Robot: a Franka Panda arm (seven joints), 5 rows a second.
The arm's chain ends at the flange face. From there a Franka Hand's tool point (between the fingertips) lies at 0.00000 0.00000 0.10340 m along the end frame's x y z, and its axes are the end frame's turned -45 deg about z.
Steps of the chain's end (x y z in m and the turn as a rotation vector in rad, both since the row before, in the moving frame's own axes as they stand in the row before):
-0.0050, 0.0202, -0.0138, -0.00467, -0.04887, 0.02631
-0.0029, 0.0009, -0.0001, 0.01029, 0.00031, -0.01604
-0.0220, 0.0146, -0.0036, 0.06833, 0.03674, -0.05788
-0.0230, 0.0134, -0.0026, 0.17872, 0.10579, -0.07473
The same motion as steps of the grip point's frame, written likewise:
-0.0217, 0.0075, -0.0139, 0.03125, -0.03786, 0.02631
-0.0019, -0.0022, -0.0001, 0.00706, 0.00750, -0.01604
-0.0183, -0.0078, -0.0039, 0.02234, 0.07430, -0.05788
-0.0053, -0.0129, -0.0048, 0.05157, 0.20118, -0.07473

